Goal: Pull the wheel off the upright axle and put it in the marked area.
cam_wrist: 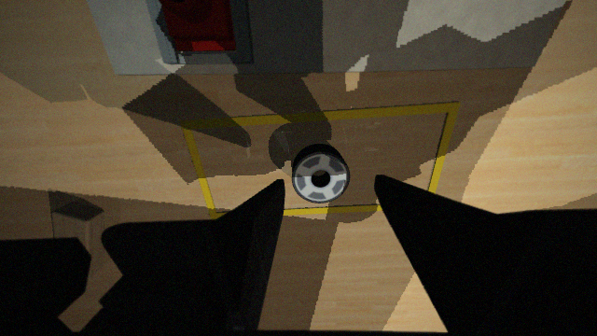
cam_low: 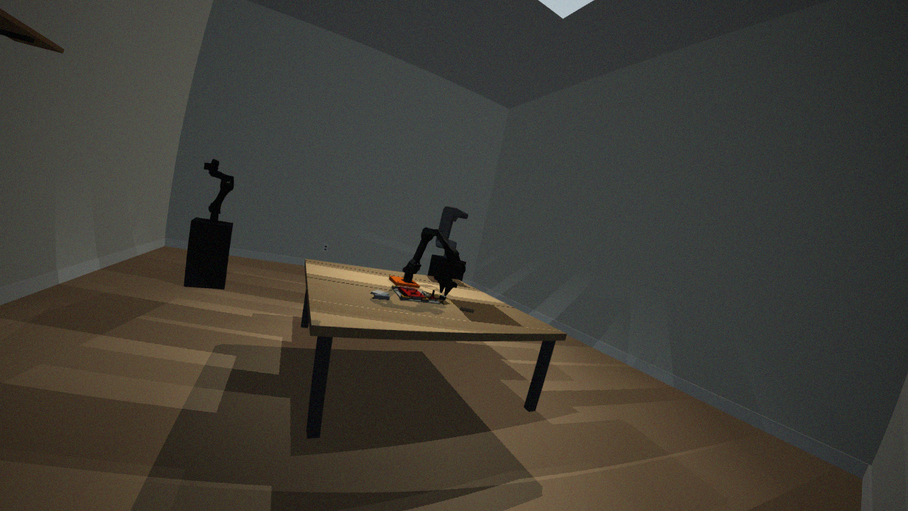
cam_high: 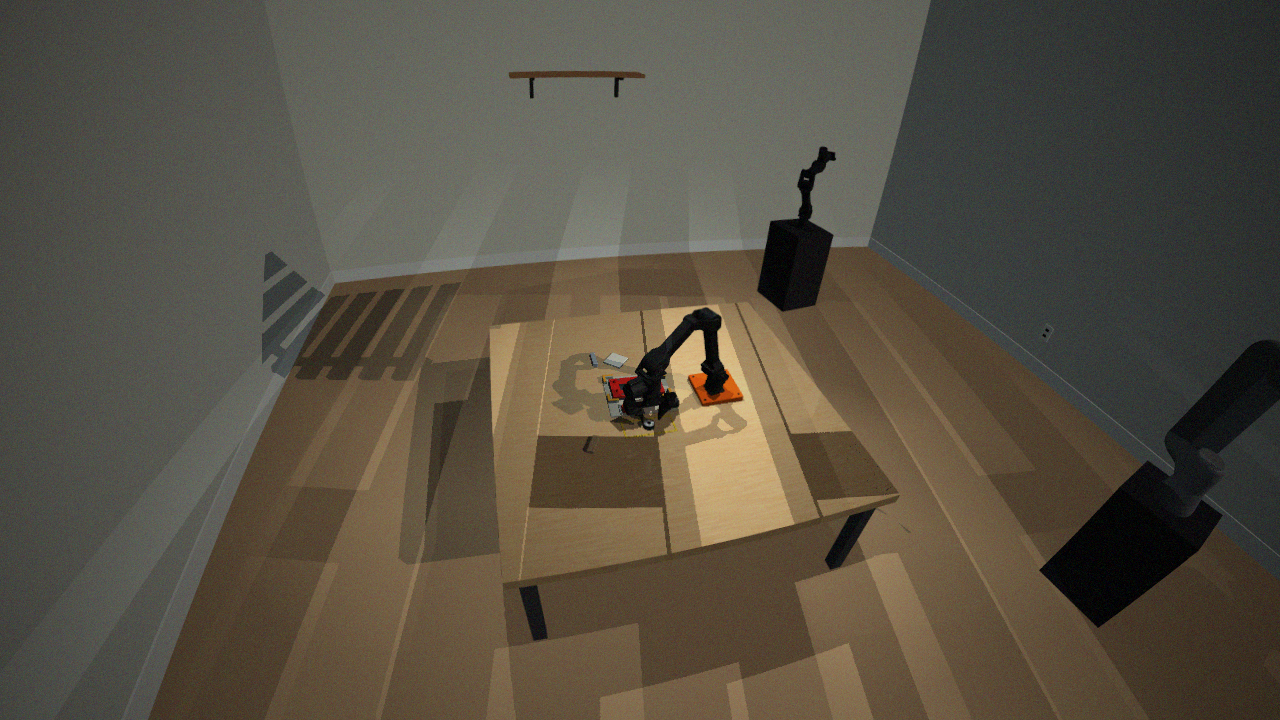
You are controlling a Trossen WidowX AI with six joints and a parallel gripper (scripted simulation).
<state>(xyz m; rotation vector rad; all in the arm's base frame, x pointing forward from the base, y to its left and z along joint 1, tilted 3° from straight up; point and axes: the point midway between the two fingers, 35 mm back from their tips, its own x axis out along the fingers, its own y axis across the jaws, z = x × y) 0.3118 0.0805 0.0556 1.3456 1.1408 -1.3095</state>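
Right now my gripper tip is 20 mm above the wheel.
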